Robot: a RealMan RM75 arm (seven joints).
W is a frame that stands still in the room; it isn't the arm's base.
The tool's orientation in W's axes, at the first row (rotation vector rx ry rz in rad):
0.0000 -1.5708 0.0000
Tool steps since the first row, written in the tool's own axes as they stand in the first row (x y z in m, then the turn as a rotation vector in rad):
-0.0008 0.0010 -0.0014 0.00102 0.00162 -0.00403
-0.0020 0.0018 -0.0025 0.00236 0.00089 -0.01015
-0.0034 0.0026 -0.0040 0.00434 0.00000 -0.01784
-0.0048 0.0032 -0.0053 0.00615 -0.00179 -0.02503
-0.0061 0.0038 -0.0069 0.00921 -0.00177 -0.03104
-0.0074 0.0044 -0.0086 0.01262 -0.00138 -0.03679
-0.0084 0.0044 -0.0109 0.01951 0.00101 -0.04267
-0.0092 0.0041 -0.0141 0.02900 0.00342 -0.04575
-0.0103 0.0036 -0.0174 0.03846 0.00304 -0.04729
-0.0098 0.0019 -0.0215 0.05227 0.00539 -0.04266
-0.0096 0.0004 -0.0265 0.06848 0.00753 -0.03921
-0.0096 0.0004 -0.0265 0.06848 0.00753 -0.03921
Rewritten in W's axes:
0.0014 0.0010 -0.0008 0.00403 0.00162 0.00102
0.0025 0.0018 -0.0020 0.01015 0.00089 0.00236
0.0040 0.0026 -0.0034 0.01784 0.00000 0.00434
0.0053 0.0032 -0.0048 0.02503 -0.00179 0.00615
0.0069 0.0038 -0.0061 0.03104 -0.00177 0.00921
0.0086 0.0044 -0.0074 0.03679 -0.00138 0.01262
0.0109 0.0044 -0.0084 0.04267 0.00101 0.01951
0.0141 0.0041 -0.0092 0.04575 0.00342 0.02900
0.0174 0.0036 -0.0103 0.04729 0.00304 0.03846
0.0215 0.0019 -0.0098 0.04266 0.00539 0.05227
0.0265 0.0004 -0.0096 0.03921 0.00753 0.06848
0.0265 0.0004 -0.0096 0.03921 0.00753 0.06848

